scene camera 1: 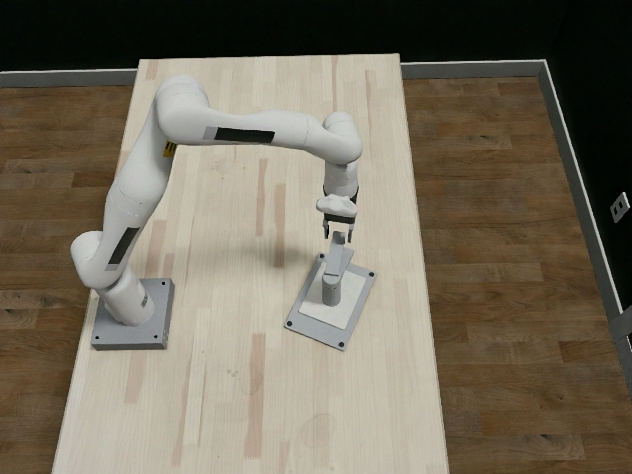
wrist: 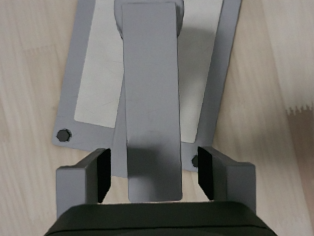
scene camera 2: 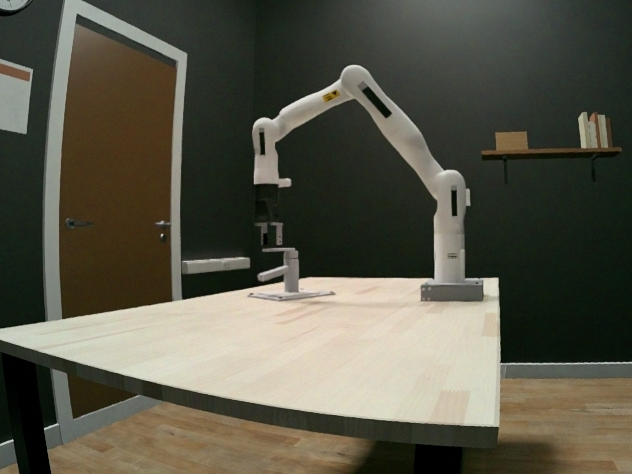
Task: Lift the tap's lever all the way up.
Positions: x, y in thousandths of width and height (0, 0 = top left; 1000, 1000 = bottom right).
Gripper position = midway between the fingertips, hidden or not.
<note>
In view: my gripper (wrist: 492, 706) and a tap (wrist: 323, 422).
</note>
